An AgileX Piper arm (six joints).
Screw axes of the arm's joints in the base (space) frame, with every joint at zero. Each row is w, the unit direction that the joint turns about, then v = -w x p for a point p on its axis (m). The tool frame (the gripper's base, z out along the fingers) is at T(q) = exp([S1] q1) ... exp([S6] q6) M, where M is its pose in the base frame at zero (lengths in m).
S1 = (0, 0, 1, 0, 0, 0)
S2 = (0, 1, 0, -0.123, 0, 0)
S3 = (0, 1, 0, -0.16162, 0, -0.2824)
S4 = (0.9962, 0, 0.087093, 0, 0.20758, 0)
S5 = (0, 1, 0, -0.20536, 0, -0.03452)
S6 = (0.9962, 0, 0.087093, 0, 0.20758, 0)
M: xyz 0.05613 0 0.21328 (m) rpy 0 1.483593 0 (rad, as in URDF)
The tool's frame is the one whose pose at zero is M.
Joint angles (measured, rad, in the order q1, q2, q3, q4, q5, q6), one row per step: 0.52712 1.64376 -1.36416 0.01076 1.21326 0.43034; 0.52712 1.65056 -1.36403 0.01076 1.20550 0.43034; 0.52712 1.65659 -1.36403 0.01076 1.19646 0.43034; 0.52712 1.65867 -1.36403 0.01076 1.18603 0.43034; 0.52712 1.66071 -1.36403 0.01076 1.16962 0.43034; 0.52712 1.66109 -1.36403 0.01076 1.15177 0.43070; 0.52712 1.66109 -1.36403 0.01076 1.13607 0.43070; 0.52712 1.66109 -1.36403 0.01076 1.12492 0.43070; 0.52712 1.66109 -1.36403 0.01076 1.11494 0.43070; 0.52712 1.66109 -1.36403 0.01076 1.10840 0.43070; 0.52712 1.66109 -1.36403 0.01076 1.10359 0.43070; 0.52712 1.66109 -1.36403 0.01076 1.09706 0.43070; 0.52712 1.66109 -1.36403 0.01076 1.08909 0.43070; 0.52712 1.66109 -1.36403 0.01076 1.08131 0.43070; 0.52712 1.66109 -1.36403 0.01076 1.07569 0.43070; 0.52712 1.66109 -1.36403 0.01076 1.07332 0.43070
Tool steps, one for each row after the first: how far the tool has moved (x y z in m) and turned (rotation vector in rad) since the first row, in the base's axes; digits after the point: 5 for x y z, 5 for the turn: 0.00154 0.00089 -0.00213 0.00040 -0.00073 -0.00008; 0.00307 0.00178 -0.00397 0.00190 -0.00334 -0.00018; 0.00417 0.00242 -0.00449 0.00608 -0.01056 -0.00029; 0.00572 0.00331 -0.00488 0.01328 -0.02300 -0.00046; 0.00715 0.00414 -0.00469 0.02209 -0.03808 -0.00100; 0.00836 0.00483 -0.00438 0.02996 -0.05166 -0.00117; 0.00922 0.00533 -0.00415 0.03555 -0.06131 -0.00128; 0.00998 0.00577 -0.00393 0.04055 -0.06995 -0.00139; 0.01048 0.00605 -0.00378 0.04383 -0.07560 -0.00146; 0.01085 0.00626 -0.00367 0.04624 -0.07977 -0.00151; 0.01134 0.00655 -0.00352 0.04952 -0.08542 -0.00158; 0.01195 0.00690 -0.00333 0.05351 -0.09231 -0.00166; 0.01254 0.00724 -0.00314 0.05741 -0.09904 -0.00174; 0.01297 0.00748 -0.00299 0.06023 -0.10390 -0.00180; 0.01315 0.00759 -0.00293 0.06142 -0.10596 -0.00183
